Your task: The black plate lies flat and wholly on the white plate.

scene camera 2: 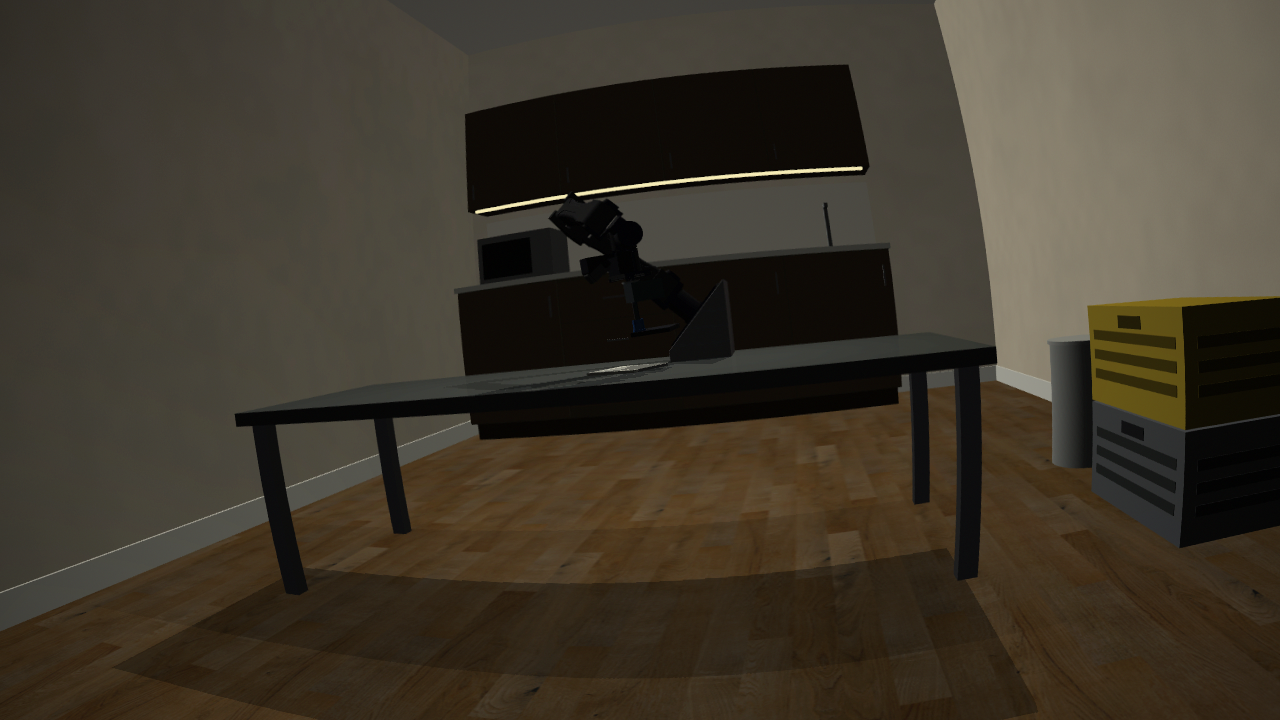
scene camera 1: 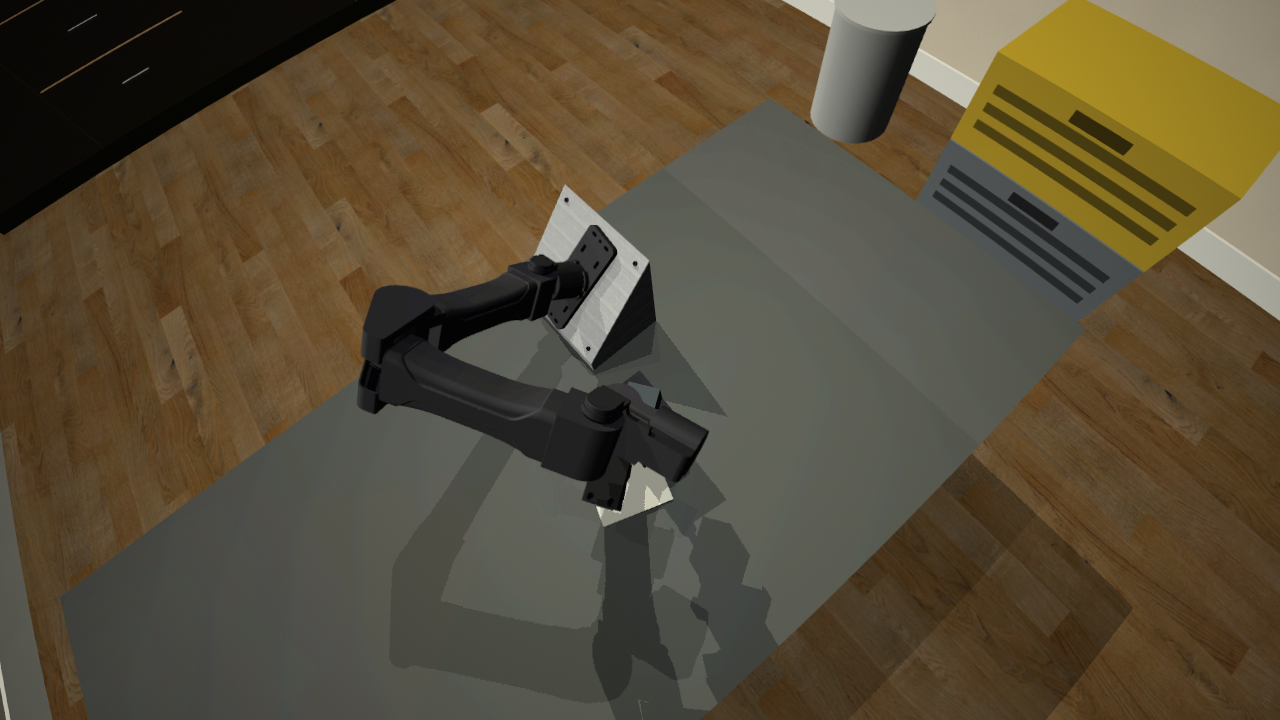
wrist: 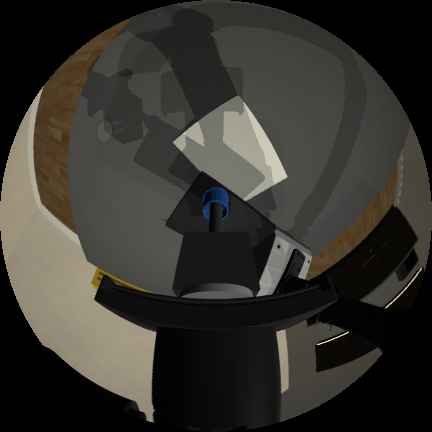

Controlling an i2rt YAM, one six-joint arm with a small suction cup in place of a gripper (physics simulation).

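Pixels of known places: hand, its tool point: (scene camera 2: 640,335) (wrist: 215,193); arm's base, origin of its link: (scene camera 2: 698,315) (scene camera 1: 578,279) (wrist: 284,284).
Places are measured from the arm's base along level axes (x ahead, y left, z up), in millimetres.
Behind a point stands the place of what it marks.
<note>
The white plate (scene camera 1: 637,497) {x 352, y -126, z -101 mm} (scene camera 2: 626,368) {x 309, y -119, z -101 mm} (wrist: 215,155) {x 320, y -101, z -101 mm} lies flat on the table, partly hidden under the arm in scene camera 1. My gripper, a blue suction cup (scene camera 2: 637,325) (wrist: 216,202) {x 303, y -80, z -30 mm}, holds the black plate (scene camera 2: 660,330) {x 332, y -26, z -23 mm} (wrist: 187,212) {x 318, y -43, z -19 mm} from above. The black plate hangs roughly level in the air, clearly above the table and the white plate. In the wrist view it overlaps the near corner of the white plate and is offset to the lower left. In scene camera 1 the arm hides the cup and most of the black plate.
The arm's wedge-shaped base mount (scene camera 1: 615,295) {x 81, y 29, z 22 mm} (scene camera 2: 713,326) {x 102, y 54, z -29 mm} (wrist: 270,262) {x 97, y -21, z -34 mm} stands on the grey table (scene camera 1: 268,555) {x 66, y -718, z -107 mm} (scene camera 2: 859,351) {x 356, y 423, z -107 mm}, close to the held plate. A grey bin (scene camera 1: 863,80) (scene camera 2: 1069,402) and stacked yellow and grey crates (scene camera 1: 1136,71) (scene camera 2: 1136,358) stand beyond the table.
</note>
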